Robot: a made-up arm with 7 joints.
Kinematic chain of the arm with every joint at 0, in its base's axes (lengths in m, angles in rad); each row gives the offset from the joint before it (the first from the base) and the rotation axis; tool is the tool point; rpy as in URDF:
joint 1: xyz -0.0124 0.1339 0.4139 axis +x
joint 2: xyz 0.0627 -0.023 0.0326 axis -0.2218 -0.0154 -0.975
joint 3: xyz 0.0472 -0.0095 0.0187 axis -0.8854 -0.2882 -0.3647
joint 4: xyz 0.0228 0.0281 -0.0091 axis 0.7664 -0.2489 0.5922
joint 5: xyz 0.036 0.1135 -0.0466 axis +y
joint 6: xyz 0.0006 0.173 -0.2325 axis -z
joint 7: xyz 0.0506 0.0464 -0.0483 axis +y
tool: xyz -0.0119 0.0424 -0.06 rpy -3.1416 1.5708 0
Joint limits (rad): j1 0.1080..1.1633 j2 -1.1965..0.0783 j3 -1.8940..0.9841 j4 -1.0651..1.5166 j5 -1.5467..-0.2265 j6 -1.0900..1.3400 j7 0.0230..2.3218
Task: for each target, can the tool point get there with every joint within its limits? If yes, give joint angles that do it. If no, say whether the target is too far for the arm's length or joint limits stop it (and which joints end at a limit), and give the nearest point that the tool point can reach.
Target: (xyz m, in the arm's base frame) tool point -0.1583 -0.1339 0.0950
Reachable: no: joint limits stop it (at a limit: joint 1, joint 2, joint 3, joint 4, joint 5, joint 6, joint 7) | nearest point -0.0591 -0.3067 0.2170 | short by 0.234 m
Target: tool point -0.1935 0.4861 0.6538
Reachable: yes | joints 0.8248 -1.0845 -0.7587 -0.6367 -0.7346 1.1428 1.2227
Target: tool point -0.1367 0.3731 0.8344
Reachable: yes | joints 0.2939 -0.6747 0.3711 1.2562 -1.2395 0.8800 1.0423
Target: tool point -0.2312 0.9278 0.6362
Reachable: no: too far | nearest point -0.1431 0.6667 0.5658 | short by 0.284 m
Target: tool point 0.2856 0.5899 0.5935
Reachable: yes | joints 0.5053 -0.3896 -0.0361 -0.0918 -1.2888 0.2206 1.0806
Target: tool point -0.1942 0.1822 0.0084
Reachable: no: joint limits stop it (at a limit: joint 1, joint 2, joint 4, joint 5, joint 6) | nearest point -0.1889 0.2788 0.0620 | short by 0.111 m
